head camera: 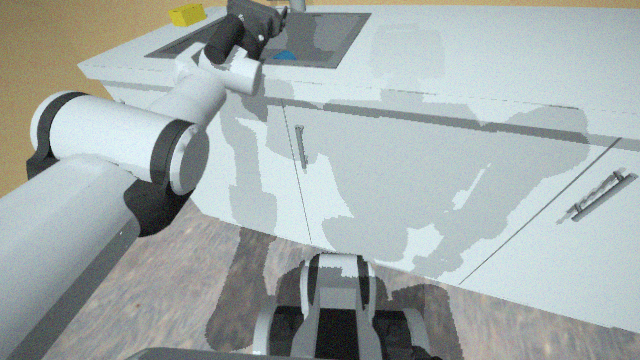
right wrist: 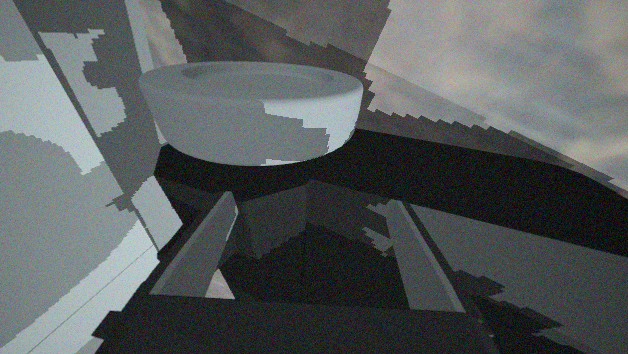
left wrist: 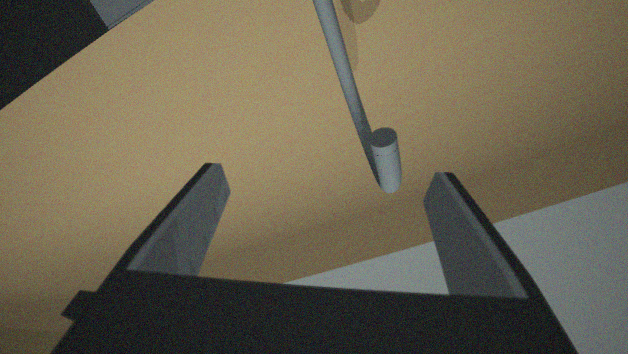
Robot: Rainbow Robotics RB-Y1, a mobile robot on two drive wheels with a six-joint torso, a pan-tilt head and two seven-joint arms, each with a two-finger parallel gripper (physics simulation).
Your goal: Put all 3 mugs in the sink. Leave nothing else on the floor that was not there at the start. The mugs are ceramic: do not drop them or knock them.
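Places are measured from the robot's base along level axes (x back, y right, z up), in metres.
Pixels of known places: left gripper, fingertip midpoint: (head camera: 264,2) (left wrist: 324,182); right gripper, fingertip midpoint: (right wrist: 312,205).
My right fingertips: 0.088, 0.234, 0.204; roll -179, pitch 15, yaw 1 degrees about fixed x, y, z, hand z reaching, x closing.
Behind a point stands the place of what it marks, as x, y, z.
A blue piece, part of a mug (head camera: 285,55) @(-0.754, -0.190, 0.798), shows inside the sink (head camera: 320,64) near its front rim in the head view; the rest is hidden. My left gripper (head camera: 284,18) (left wrist: 324,182) @(-0.544, -0.174, 0.996) is open and empty, over the sink; its fingers stand wide apart in the left wrist view. No mug shows in the left wrist view. My right gripper (right wrist: 312,205) @(0.088, 0.234, 0.204) is open and empty, low in front of the cabinet and close to my own body. The other two mugs cannot be made out; my left arm covers part of the sink.
A yellow block (head camera: 187,15) @(-0.774, -0.510, 0.939) is on the counter (head camera: 475,55) @(-0.385, 0.288, 0.910), left of the sink. The tap (head camera: 298,5) @(-0.823, -0.132, 0.932) (left wrist: 345,65) @(-0.839, -0.146, 1.094) stands behind the sink. Cabinet handles (head camera: 301,147) @(-0.294, -0.086, 0.748) (head camera: 602,196) @(-0.141, 0.485, 0.751) stick out below the counter. A white round robot part (right wrist: 250,125) @(0.041, 0.274, 0.191) is beyond my right fingers.
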